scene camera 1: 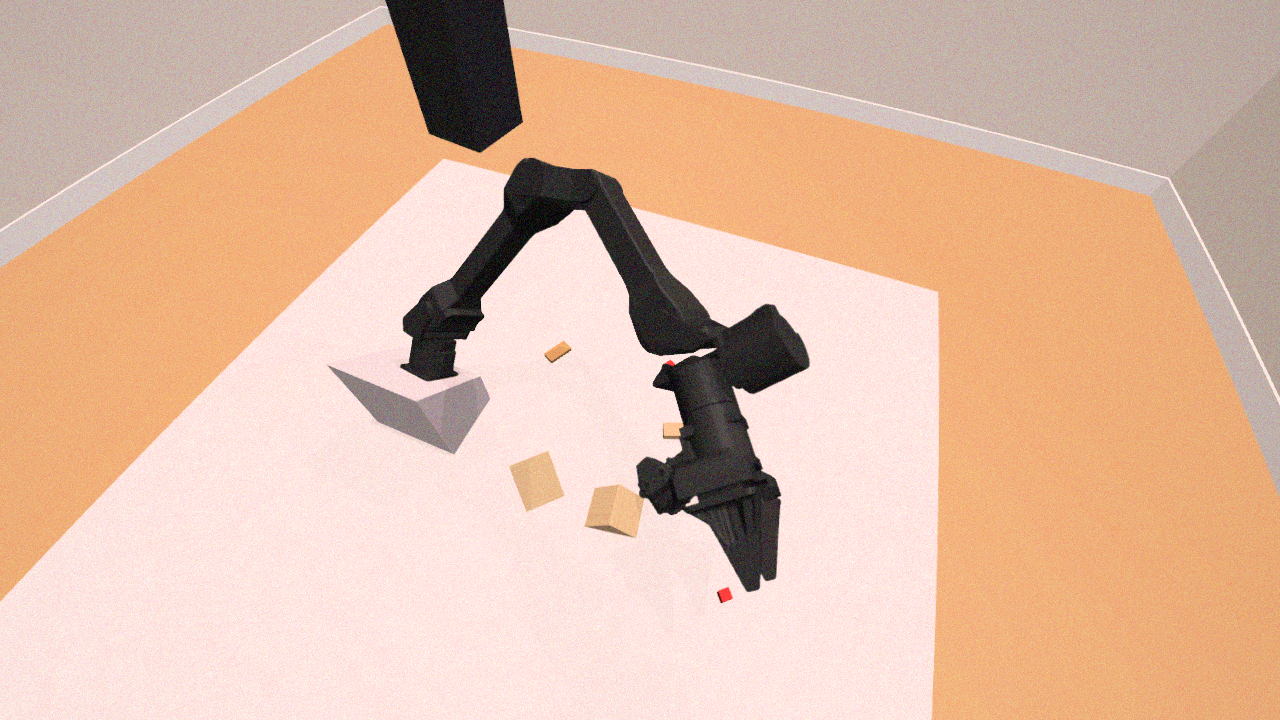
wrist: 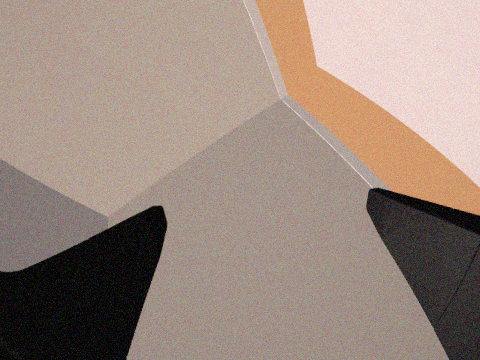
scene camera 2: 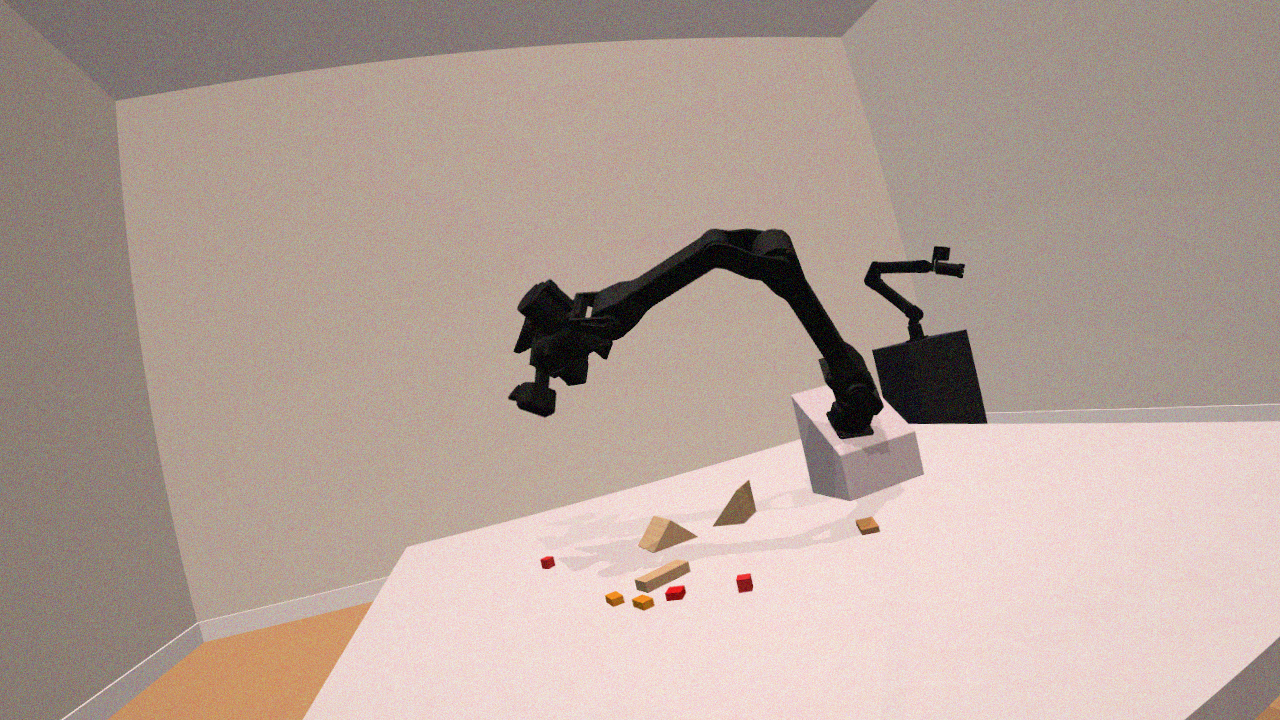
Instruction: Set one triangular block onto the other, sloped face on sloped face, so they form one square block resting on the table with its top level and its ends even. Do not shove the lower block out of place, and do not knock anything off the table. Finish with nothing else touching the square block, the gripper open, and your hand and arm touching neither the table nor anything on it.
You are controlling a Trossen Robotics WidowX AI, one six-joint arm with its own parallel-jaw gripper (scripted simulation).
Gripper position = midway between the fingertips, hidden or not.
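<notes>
My gripper (scene camera 1: 763,585) (scene camera 2: 513,375) (wrist: 267,208): open, holding nothing. Tan triangular block (scene camera 1: 615,509), visible. Another tan triangular block (scene camera 1: 537,482), visible too.
</notes>
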